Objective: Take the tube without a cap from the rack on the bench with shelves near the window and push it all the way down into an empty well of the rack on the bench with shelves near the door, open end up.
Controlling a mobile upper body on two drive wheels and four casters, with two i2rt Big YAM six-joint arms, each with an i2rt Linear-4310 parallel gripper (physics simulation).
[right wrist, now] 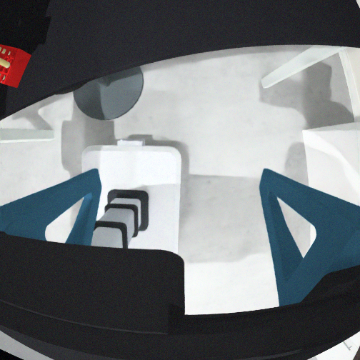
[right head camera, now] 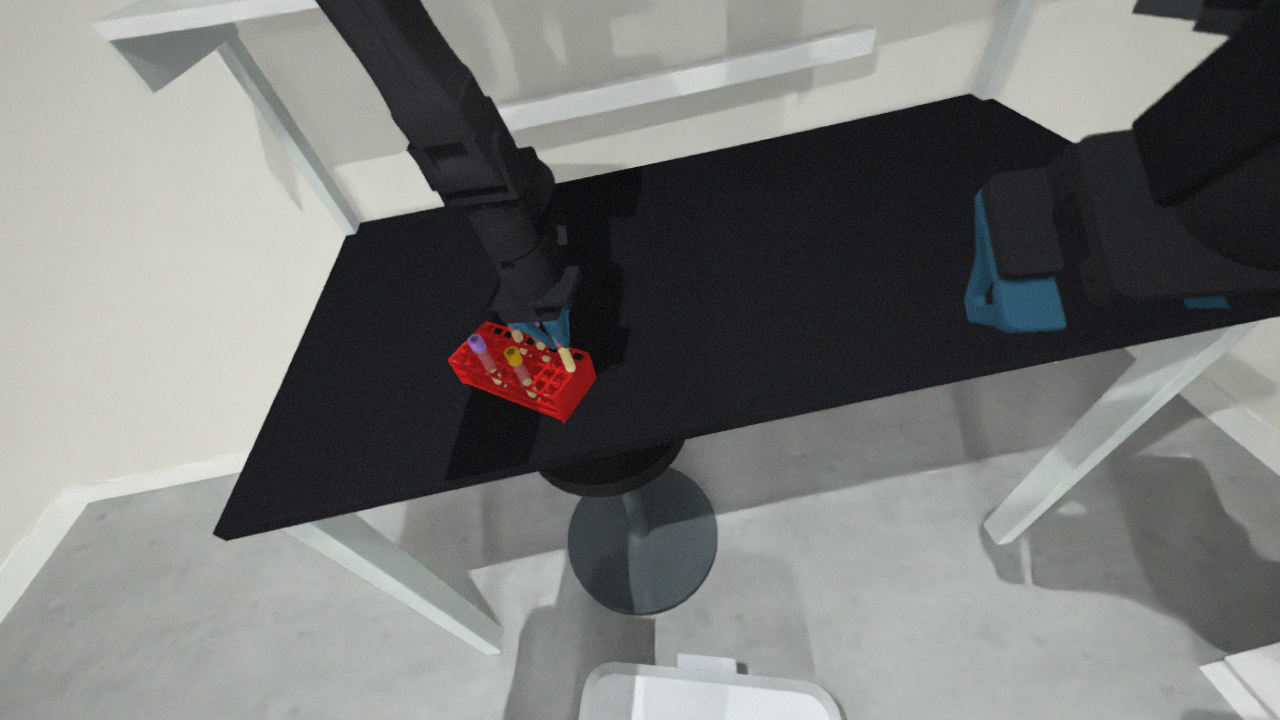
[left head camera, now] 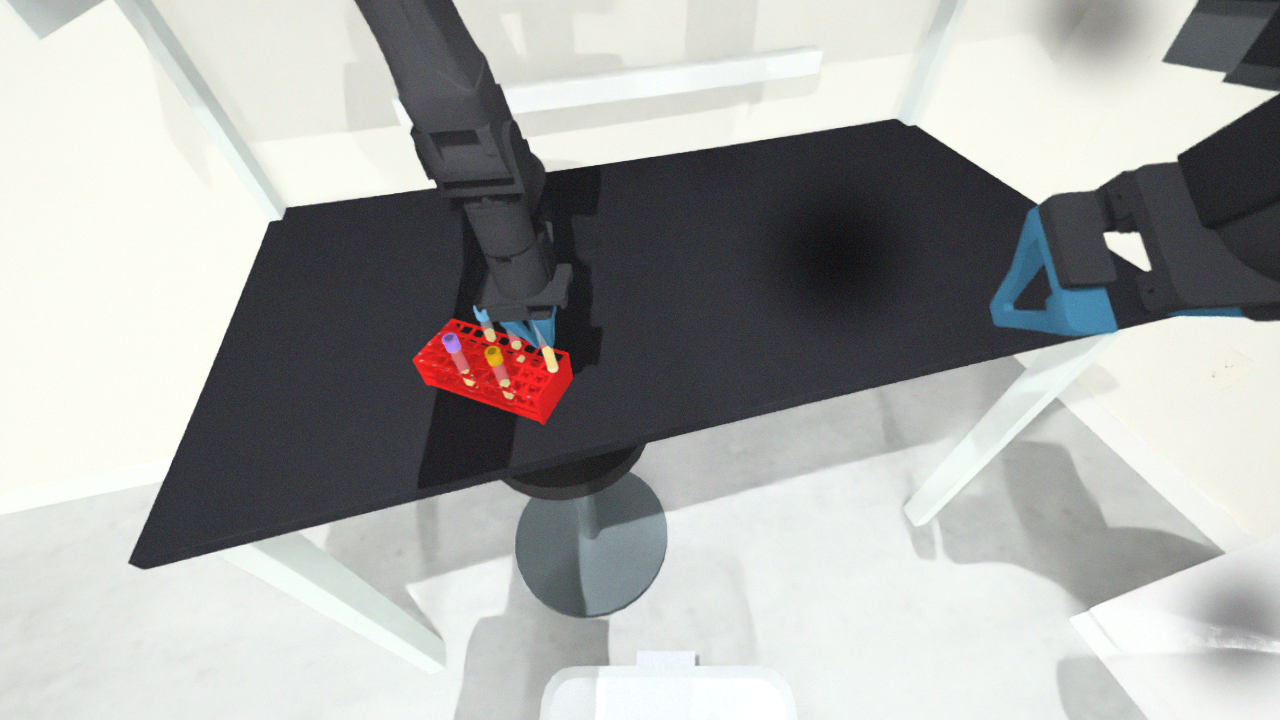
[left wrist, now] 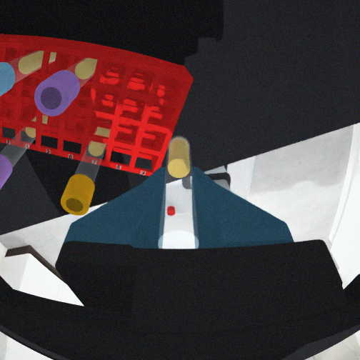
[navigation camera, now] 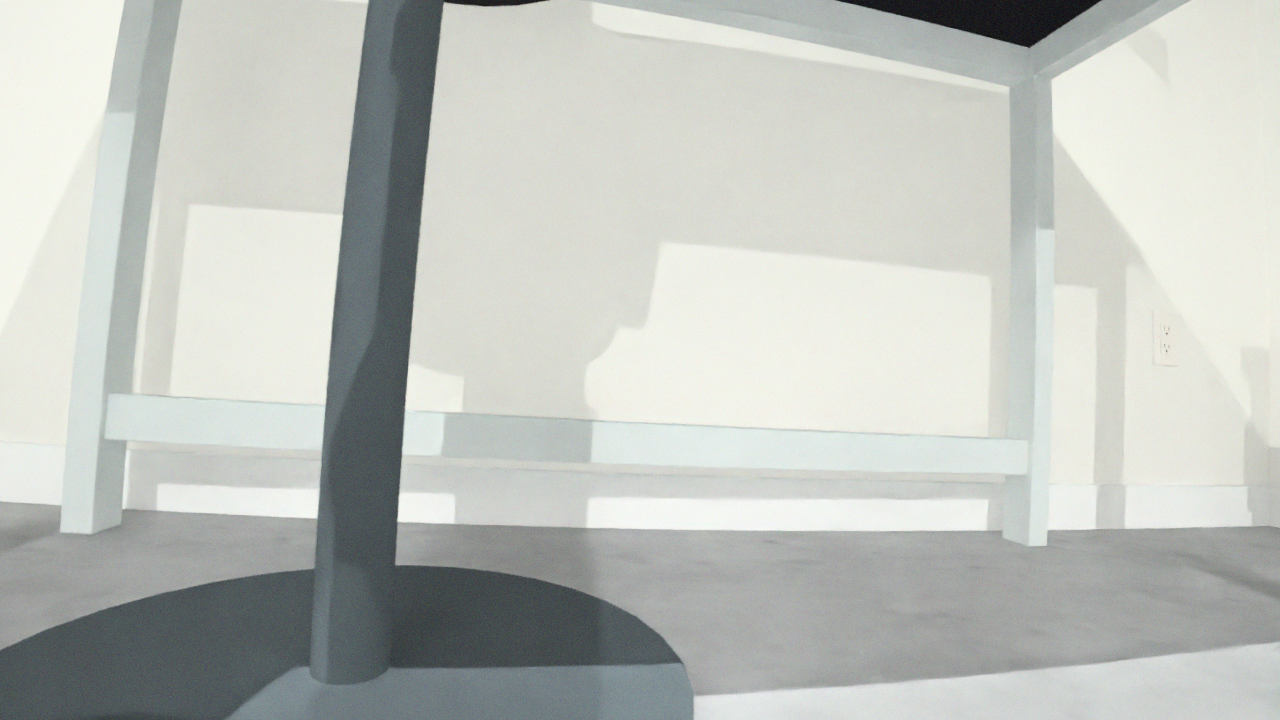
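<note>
My left gripper (left head camera: 542, 334) (right head camera: 560, 336) (left wrist: 178, 176) is shut on the tube without a cap (left head camera: 550, 359) (right head camera: 567, 359) (left wrist: 179, 157), a clear tube with a yellowish bottom. The tube's bottom points down, at the right end of the red rack (left head camera: 556, 398) (right head camera: 579, 396) (left wrist: 186, 75) in both head views. In the left wrist view it shows beside the rack's corner; whether it is over or in a well I cannot tell. Capped tubes stand in the rack: purple (left head camera: 451, 342), yellow (left head camera: 494, 356) and blue (left head camera: 481, 315). My right gripper (right wrist: 180, 177) is open and empty, far to the right of the rack.
The rack stands on the black bench (left head camera: 716, 268) (right head camera: 760, 250). A round stool (left head camera: 590, 555) (right head camera: 642, 555) stands at the bench's front edge. Bench legs (left head camera: 984, 447) (navigation camera: 1029, 313) stand at the sides. The white robot base (left head camera: 666, 698) (right wrist: 150, 165) is below.
</note>
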